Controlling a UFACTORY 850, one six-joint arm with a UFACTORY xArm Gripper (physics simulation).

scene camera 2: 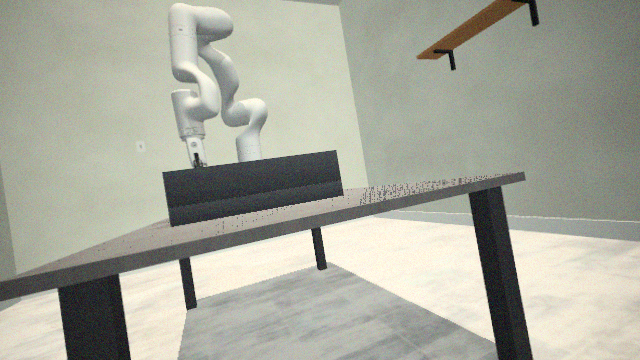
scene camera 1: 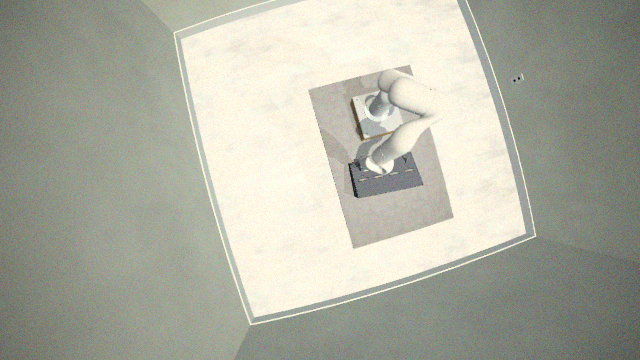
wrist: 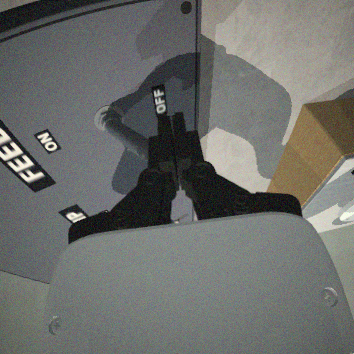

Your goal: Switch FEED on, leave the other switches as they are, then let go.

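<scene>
The dark switch panel (scene camera 1: 390,186) (scene camera 2: 255,182) (wrist: 65,75) stands on the table. In the wrist view its FEED label (wrist: 22,162) is at the left, cut by the edge. The FEED switch lever (wrist: 122,134) lies between the ON label (wrist: 47,141) and the OFF label (wrist: 159,100). It leans away from ON, towards the OFF side, and its tip meets the outline of the fingers. My gripper (wrist: 172,130) (scene camera 2: 198,164) is shut and empty, its fingertips just below the OFF label in view. Whether a finger touches the lever is unclear.
Part of another label (wrist: 74,214) shows beside the gripper. Another lever (scene camera 1: 406,160) shows on the panel. The arm stands on a wooden box with a white top (scene camera 1: 372,129) (wrist: 295,150) behind the panel. The table (scene camera 1: 400,215) (scene camera 2: 280,220) bears both. A wall shelf (scene camera 2: 470,32) is at upper right.
</scene>
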